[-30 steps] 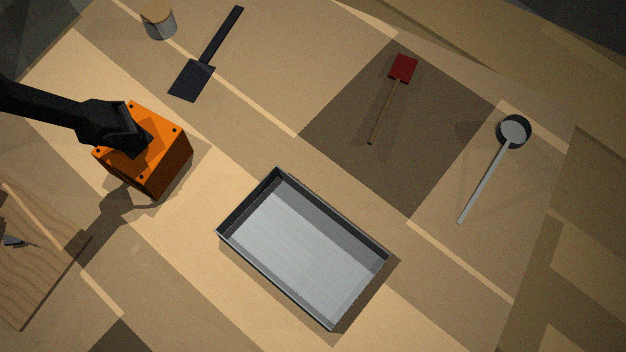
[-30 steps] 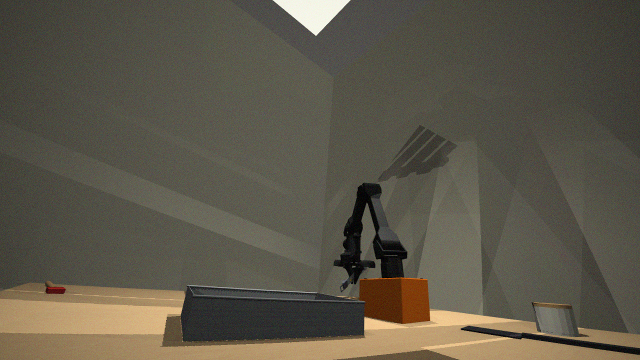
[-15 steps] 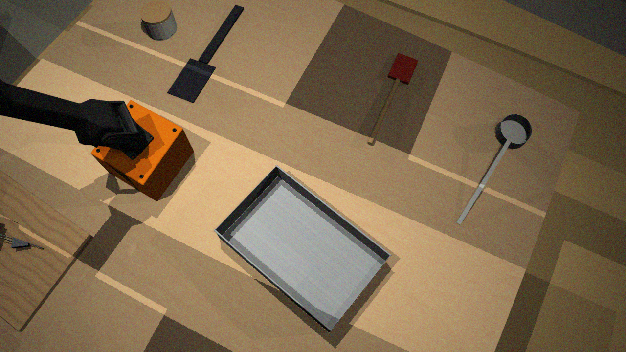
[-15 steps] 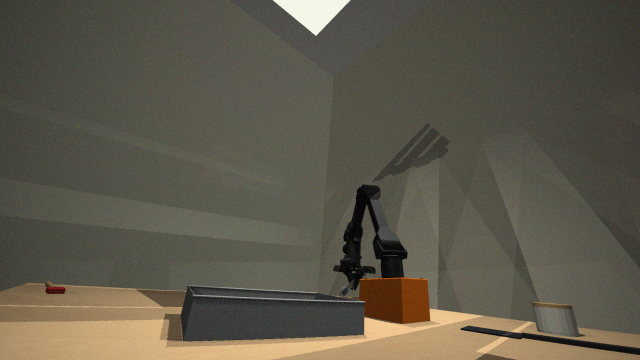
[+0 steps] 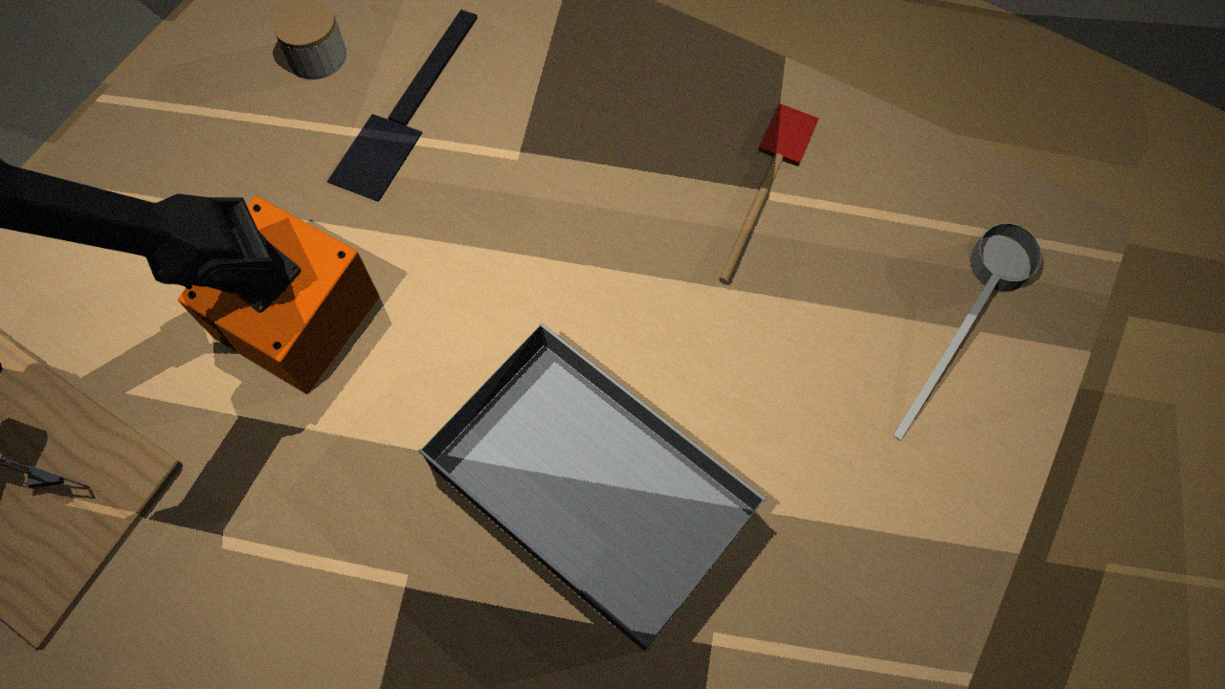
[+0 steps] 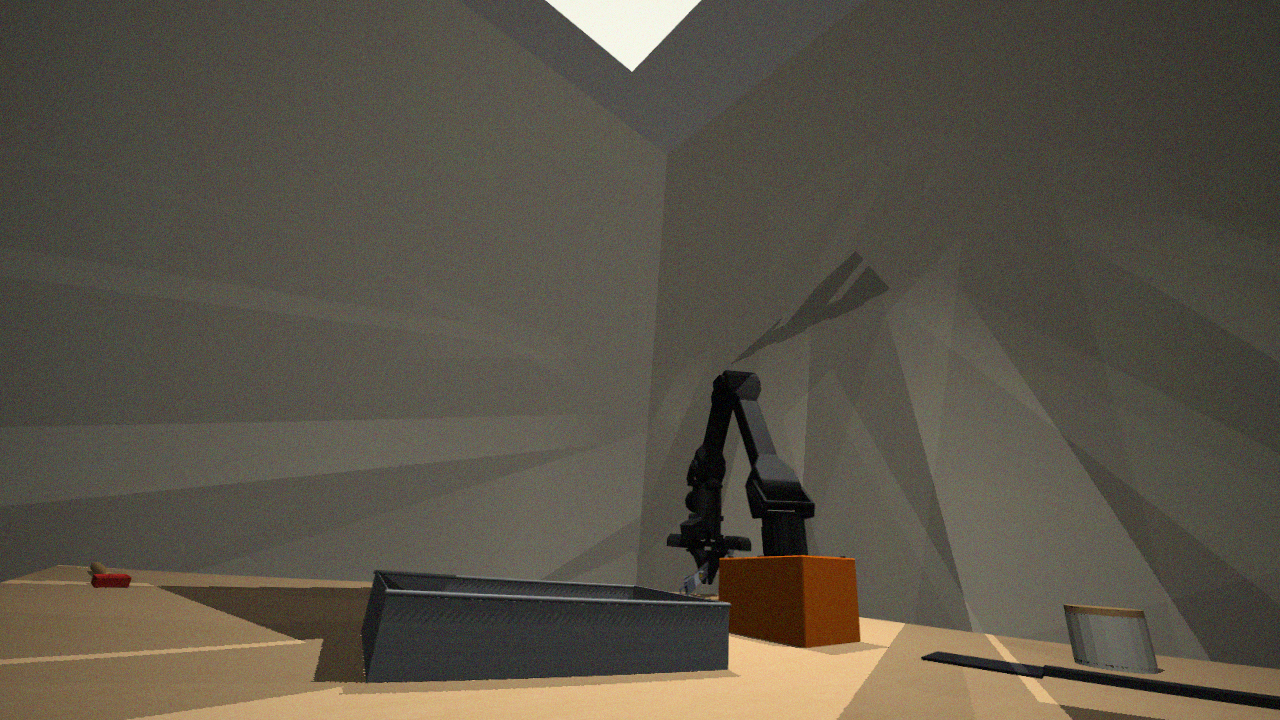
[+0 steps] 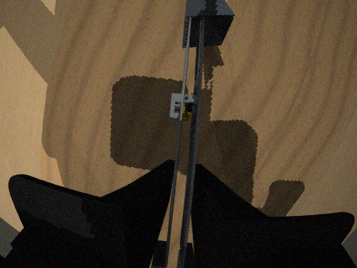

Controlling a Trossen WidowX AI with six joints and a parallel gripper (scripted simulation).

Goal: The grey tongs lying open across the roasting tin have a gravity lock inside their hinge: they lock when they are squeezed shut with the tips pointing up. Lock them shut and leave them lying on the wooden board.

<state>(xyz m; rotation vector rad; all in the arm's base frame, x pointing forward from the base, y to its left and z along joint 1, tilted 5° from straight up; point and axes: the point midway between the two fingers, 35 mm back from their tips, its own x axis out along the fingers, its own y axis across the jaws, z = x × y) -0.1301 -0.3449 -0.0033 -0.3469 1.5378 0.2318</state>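
Now: the wooden board 40 mm below my gripper tip. The rest, counted from my gripper tip: black spatula: 650 mm to the left, 40 mm below, 30 mm ahead; then grey roasting tin: 540 mm ahead, 400 mm to the left, 20 mm below; then lidded pot: 640 mm to the left, 130 mm behind, 10 mm below.
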